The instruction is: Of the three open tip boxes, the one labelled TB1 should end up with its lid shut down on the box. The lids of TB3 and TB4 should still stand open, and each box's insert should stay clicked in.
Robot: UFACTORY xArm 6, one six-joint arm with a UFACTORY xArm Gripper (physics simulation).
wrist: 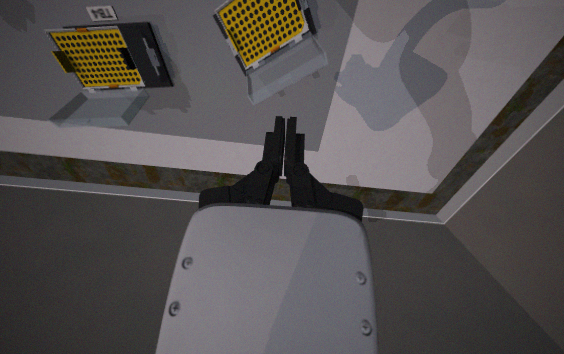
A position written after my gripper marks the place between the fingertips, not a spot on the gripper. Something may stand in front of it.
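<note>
Visible to me: a clear lid (pixel 99 108), a clear lid (pixel 304 56), a yellow insert (pixel 100 58) and my gripper (pixel 286 128).
</note>
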